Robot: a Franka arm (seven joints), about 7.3 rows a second.
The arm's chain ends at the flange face. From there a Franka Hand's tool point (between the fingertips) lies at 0.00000 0.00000 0.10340 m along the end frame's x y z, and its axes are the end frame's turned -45 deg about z.
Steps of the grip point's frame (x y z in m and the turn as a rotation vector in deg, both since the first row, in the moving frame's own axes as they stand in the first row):
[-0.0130, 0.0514, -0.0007, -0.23, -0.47, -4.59]
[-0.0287, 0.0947, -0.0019, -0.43, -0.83, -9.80]
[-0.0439, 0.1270, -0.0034, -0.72, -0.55, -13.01]
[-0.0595, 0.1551, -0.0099, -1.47, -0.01, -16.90]
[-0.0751, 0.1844, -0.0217, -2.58, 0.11, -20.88]
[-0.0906, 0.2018, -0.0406, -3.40, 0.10, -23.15]
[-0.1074, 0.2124, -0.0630, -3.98, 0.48, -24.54]
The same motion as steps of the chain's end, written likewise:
[0.0274, 0.0446, -0.0007, -0.49, -0.17, -4.59]
[0.0470, 0.0856, -0.0019, -0.89, -0.28, -9.80]
[0.0584, 0.1193, -0.0034, -0.90, 0.12, -13.01]
[0.0655, 0.1502, -0.0099, -1.05, 1.03, -16.90]
[0.0734, 0.1810, -0.0216, -1.75, 1.90, -20.88]
[0.0734, 0.2036, -0.0404, -2.33, 2.47, -23.15]
[0.0678, 0.2230, -0.0628, -2.47, 3.15, -24.54]

